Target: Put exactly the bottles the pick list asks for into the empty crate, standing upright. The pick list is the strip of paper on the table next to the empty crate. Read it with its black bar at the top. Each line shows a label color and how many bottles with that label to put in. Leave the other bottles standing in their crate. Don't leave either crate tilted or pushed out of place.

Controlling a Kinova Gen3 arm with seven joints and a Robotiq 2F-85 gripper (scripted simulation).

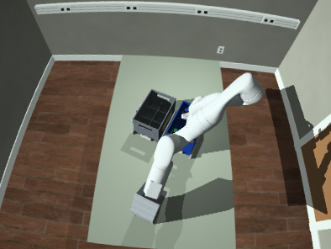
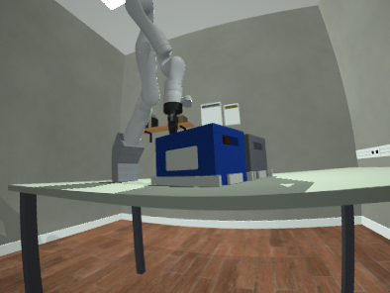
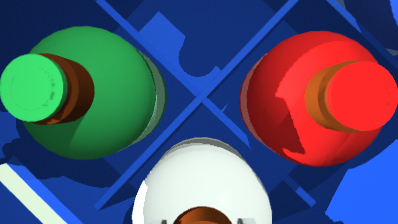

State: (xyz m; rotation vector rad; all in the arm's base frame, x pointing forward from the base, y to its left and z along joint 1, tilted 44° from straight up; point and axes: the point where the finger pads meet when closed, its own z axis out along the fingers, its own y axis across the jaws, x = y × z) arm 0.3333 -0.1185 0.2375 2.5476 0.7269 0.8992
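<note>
My hand is 70 mm above the white bottle. From my hand the other things lie so: green-capped bottle 30 mm ahead, 90 mm to the left, 80 mm below; then red-capped bottle 80 mm ahead, 30 mm to the right, 80 mm below; then blue crate 100 mm ahead, 20 mm to the left, 80 mm below.
</note>
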